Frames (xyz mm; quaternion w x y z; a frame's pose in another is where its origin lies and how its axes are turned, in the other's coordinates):
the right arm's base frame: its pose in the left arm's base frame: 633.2 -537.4 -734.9 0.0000 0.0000 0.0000 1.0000
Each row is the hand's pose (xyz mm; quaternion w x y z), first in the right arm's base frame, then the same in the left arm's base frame.
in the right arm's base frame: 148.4 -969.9 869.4 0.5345 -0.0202 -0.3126 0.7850
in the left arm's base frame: 484.8 432.5 134.5 0.7850 -0.3126 0.0202 -0.5345
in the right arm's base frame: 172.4 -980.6 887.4 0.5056 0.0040 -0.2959 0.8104
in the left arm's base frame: 460.8 443.2 152.5 0.8104 -0.2959 -0.0040 -0.5056
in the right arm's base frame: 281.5 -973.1 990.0 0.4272 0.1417 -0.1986 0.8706
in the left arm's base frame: 351.7 435.7 255.1 0.8706 -0.1986 -0.1417 -0.4272
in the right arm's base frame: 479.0 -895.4 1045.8 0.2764 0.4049 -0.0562 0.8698
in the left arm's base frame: 154.2 358.0 310.9 0.8698 -0.0562 -0.4049 -0.2764
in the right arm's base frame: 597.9 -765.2 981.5 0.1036 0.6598 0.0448 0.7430
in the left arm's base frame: 35.3 227.8 246.6 0.7430 0.0448 -0.6598 -0.1036
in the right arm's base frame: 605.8 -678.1 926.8 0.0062 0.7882 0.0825 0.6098
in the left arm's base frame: 27.4 140.7 191.9 0.6098 0.0825 -0.7882 -0.0062
